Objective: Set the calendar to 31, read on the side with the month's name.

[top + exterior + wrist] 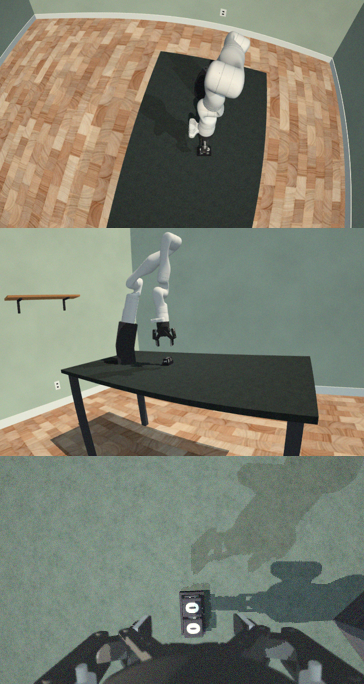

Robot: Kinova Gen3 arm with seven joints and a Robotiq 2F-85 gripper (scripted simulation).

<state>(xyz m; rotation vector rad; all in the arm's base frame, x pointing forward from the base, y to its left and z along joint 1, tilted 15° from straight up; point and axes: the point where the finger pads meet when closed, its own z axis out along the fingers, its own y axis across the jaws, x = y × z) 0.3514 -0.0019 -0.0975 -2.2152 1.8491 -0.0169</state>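
Now: the black calendar tray 110 mm below my hand, 20 mm to the left of it and 10 mm behind it.
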